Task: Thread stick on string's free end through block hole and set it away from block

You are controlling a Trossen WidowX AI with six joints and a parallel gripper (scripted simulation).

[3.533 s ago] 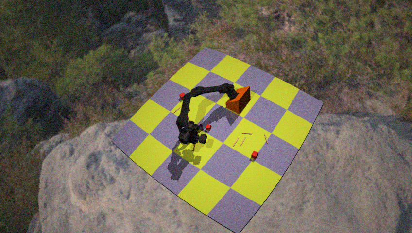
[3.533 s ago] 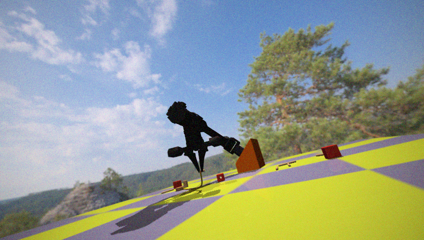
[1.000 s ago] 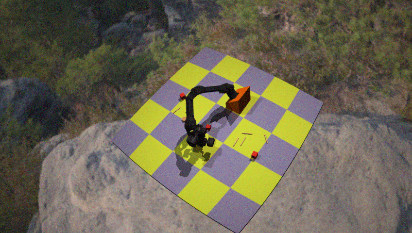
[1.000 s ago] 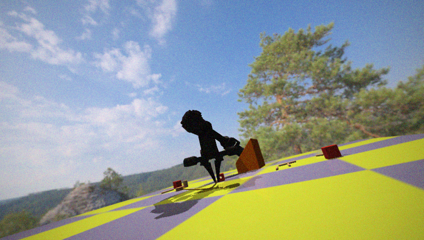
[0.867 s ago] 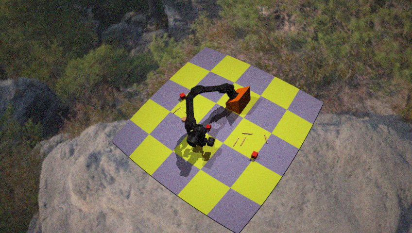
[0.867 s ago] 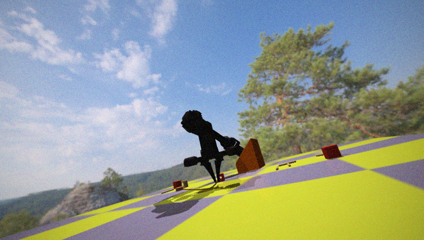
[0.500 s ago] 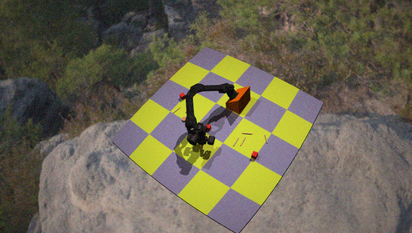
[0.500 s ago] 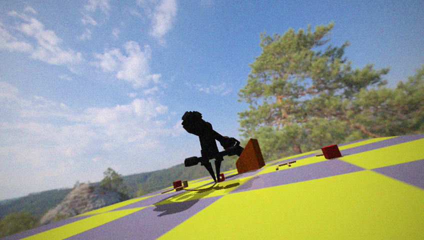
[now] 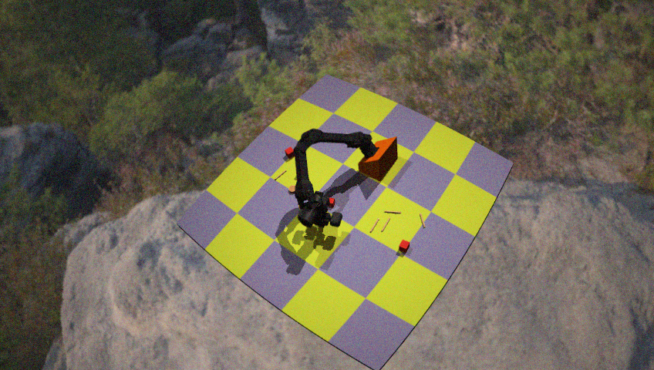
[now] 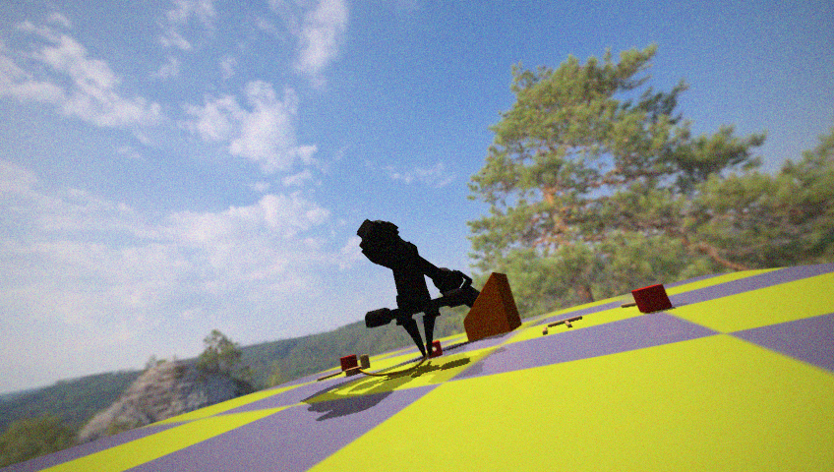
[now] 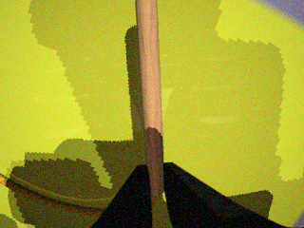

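Now: gripper tip 13 cm past the red block and 4 cm to the left of it. From my gripper tip the other things lie so: thin wooden stick: 1 cm behind; round button: 24 cm to the right, 11 cm behind, 1 cm below; wooden peg: 27 cm to the right, 20 cm behind.
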